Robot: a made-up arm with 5 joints.
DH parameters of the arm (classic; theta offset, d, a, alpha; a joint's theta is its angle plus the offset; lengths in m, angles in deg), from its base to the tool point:
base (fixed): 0 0.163 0 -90
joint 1: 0 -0.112 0.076 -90
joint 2: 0 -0.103 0.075 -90
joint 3: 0 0.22 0.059 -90
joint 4: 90 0.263 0.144 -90
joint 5: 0 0.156 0.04 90
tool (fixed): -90 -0.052 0 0
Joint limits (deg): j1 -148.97..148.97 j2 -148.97..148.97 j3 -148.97..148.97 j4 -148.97..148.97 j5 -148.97..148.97
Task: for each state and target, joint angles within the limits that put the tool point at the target. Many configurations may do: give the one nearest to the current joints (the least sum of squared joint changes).
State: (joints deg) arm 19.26 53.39 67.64 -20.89 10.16
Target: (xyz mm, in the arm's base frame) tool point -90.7 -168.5 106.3
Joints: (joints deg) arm 12.49 30.65 98.54 22.81 16.73
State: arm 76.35 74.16 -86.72 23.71 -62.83
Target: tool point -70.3 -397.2 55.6
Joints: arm 90.68 88.53 -135.76 -16.51 -58.91
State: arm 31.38 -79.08 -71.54 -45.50 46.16
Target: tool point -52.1 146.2 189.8
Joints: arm 23.42 -120.78 -81.06 -65.87 32.98
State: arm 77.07 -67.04 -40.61 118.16 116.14
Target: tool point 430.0 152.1 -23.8
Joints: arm 66.55 -105.44 -47.08 66.33 94.72
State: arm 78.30 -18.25 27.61 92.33 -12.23
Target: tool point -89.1 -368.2 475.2
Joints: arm 39.02 28.54 41.98 93.61 -23.41
